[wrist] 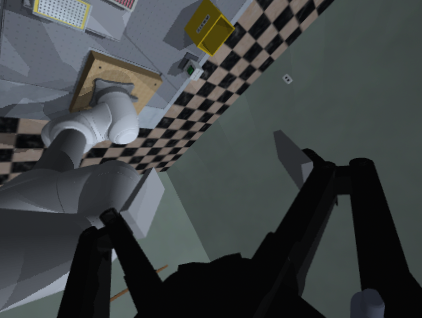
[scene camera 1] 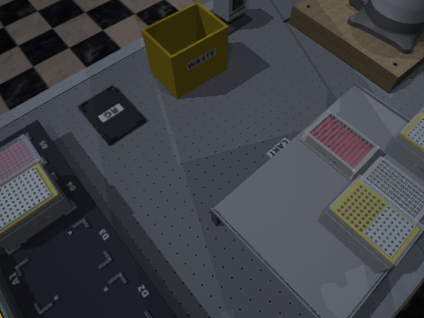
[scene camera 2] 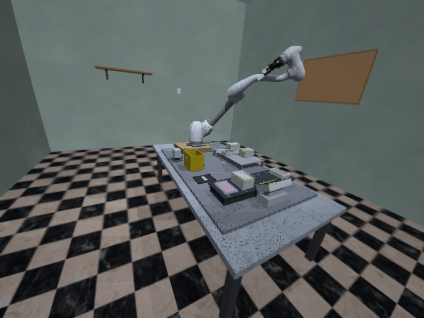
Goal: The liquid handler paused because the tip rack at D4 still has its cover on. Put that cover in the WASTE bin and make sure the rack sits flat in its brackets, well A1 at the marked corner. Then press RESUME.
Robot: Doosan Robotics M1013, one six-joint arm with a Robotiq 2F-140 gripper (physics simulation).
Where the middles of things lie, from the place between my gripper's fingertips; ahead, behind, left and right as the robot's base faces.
Scene:
The yellow WASTE bin [scene camera 1: 184, 51] is 110 mm behind my hand, 570 mm to the right of it and 720 mm below it. Also, from my hand: black RG pad [scene camera 1: 112, 115] 120 mm ahead, 610 mm to the right, 780 mm below.

